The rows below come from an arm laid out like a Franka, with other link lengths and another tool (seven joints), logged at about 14 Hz.
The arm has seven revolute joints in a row. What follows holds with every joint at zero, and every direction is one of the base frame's.
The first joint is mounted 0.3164 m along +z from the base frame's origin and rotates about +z.
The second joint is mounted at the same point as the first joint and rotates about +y.
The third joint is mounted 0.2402 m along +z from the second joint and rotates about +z.
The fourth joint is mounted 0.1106 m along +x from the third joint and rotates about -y.
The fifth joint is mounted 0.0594 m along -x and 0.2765 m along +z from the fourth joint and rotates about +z.
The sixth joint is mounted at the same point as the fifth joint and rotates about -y.
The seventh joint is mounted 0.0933 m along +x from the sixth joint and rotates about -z.
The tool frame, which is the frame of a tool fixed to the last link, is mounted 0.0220 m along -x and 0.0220 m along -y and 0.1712 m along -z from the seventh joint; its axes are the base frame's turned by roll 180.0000, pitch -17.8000 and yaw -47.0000 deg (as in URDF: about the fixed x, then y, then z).
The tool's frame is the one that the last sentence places.
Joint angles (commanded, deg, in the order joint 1, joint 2, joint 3, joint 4, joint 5, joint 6, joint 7), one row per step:
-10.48 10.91 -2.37 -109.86 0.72 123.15 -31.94
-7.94 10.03 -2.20 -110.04 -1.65 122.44 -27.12
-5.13 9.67 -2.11 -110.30 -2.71 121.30 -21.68
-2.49 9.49 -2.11 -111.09 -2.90 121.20 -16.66
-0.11 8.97 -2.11 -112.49 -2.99 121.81 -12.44
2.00 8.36 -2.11 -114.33 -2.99 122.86 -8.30
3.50 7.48 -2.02 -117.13 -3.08 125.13 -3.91
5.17 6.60 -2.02 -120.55 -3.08 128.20 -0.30
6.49 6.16 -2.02 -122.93 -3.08 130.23 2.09
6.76 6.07 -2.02 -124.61 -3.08 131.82 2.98
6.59 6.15 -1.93 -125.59 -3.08 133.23 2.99
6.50 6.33 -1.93 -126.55 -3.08 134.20 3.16
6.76 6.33 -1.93 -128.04 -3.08 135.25 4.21
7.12 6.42 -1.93 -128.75 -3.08 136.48 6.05
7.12 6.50 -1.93 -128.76 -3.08 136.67 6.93
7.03 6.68 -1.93 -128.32 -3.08 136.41 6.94
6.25 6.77 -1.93 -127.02 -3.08 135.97 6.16
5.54 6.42 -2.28 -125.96 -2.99 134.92 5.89
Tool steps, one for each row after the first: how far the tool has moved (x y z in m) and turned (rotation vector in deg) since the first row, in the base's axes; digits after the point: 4 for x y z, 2 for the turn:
0.0015 0.0210 0.0066 -1.75 0.31 -0.92
0.0002 0.0462 0.0068 -2.35 1.27 -2.96
-0.0019 0.0704 0.0033 -2.36 1.79 -5.24
-0.0054 0.0922 0.0001 -2.34 1.88 -7.00
-0.0107 0.1116 -0.0044 -2.23 1.91 -8.98
-0.0178 0.1264 -0.0106 -2.07 1.41 -11.64
-0.0259 0.1416 -0.0194 -1.78 0.77 -13.45
-0.0327 0.1531 -0.0270 -1.61 0.62 -14.44
-0.0371 0.1555 -0.0338 -1.52 0.61 -14.99
-0.0383 0.1550 -0.0381 -1.39 0.28 -15.03
-0.0409 0.1543 -0.0436 -1.39 0.45 -15.24
-0.0465 0.1564 -0.0505 -1.42 0.86 -15.99
-0.0479 0.1600 -0.0536 -1.21 0.41 -17.42
-0.0478 0.1604 -0.0540 -1.15 0.29 -18.30
-0.0464 0.1598 -0.0534 -1.17 0.29 -18.40
-0.0401 0.1538 -0.0475 -1.03 -0.44 -18.43
-0.0367 0.1454 -0.0402 -0.97 -0.78 -19.32

